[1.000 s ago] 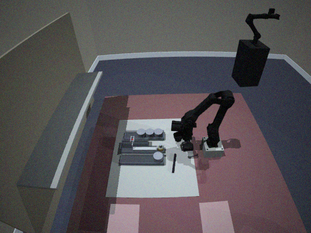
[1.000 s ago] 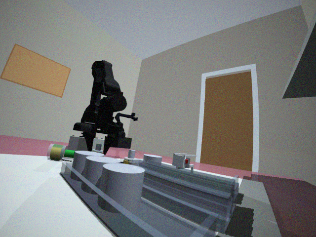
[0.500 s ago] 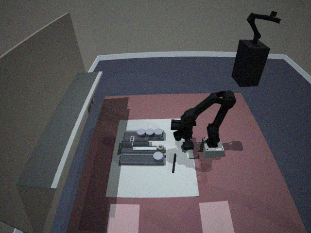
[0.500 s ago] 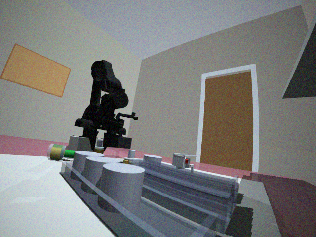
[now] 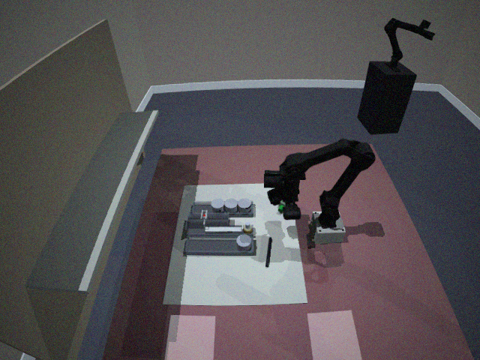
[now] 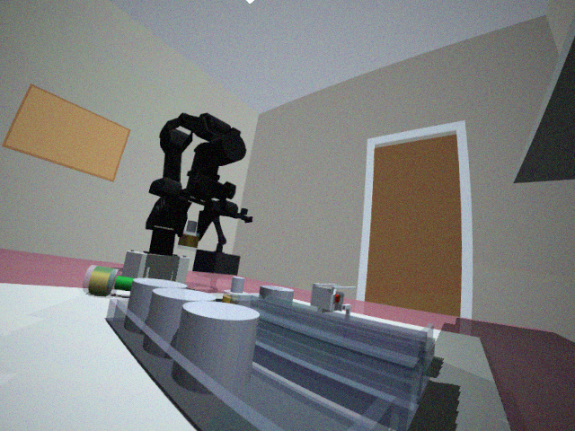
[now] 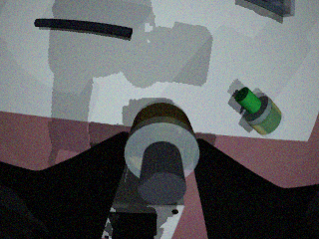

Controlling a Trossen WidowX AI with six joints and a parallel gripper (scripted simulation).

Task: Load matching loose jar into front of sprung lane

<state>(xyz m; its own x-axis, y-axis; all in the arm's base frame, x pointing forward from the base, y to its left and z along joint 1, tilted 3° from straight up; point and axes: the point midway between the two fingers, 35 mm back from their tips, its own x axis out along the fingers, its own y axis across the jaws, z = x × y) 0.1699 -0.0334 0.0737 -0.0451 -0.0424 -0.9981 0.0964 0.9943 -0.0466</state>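
Right now the black bar is 11 cm below my gripper tip, 10 cm to the left of it and 9 cm ahead of it.
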